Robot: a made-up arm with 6 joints. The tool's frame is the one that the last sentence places.
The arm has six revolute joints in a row. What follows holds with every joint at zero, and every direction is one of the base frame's.
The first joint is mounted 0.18 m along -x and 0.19 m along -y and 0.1 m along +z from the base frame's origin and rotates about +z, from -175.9 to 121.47 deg.
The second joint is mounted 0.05 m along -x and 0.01 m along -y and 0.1 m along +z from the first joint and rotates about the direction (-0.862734, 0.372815, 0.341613), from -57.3 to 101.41 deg.
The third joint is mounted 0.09 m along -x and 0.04 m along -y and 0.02 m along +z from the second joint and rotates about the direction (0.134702, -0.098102, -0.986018), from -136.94 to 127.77 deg.
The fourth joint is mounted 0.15 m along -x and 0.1 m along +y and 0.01 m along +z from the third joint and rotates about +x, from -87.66 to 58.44 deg.
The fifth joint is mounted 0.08 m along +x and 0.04 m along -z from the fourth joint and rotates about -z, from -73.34 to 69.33 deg.
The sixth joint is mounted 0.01 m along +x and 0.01 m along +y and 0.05 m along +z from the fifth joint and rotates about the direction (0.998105, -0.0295, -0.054), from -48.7 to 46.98 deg.
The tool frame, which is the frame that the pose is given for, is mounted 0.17 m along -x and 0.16 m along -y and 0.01 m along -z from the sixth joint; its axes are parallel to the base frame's.
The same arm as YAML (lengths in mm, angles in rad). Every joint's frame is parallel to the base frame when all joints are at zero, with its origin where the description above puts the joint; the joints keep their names.
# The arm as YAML. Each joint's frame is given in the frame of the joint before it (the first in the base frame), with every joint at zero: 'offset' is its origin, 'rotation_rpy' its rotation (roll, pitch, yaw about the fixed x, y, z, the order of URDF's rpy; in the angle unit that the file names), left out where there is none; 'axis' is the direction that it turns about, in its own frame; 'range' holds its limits. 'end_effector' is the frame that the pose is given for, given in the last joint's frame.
length_unit: mm
angle_unit: rad
chain:
  - id: joint 1
    offset: [-180.0, -190.0, 100.0]
    axis: [0.0, 0.0, 1.0]
    range: [-3.07, 2.1201]
  - id: joint 2
    offset: [-50.0, -10.0, 100.0]
    axis: [-0.862734, 0.372815, 0.341613]
    range: [-1.0001, 1.7699]
  - id: joint 3
    offset: [-90.0, -40.0, 20.0]
    axis: [0.134702, -0.098102, -0.986018]
    range: [-2.3901, 2.23]
  - id: joint 4
    offset: [-150.0, 100.0, 10.0]
    axis: [1.0, 0.0, 0.0]
    range: [-1.53, 1.02]
  - id: joint 5
    offset: [80.0, 0.0, -40.0]
    axis: [0.0, 0.0, -1.0]
    range: [-1.28, 1.21]
  - id: joint 6
    offset: [10.0, 10.0, 50.0]
    axis: [0.998105, -0.0295, -0.054]
    range: [-0.85, 0.82]
end_effector:
  offset: [-170.0, -160.0, -10.0]

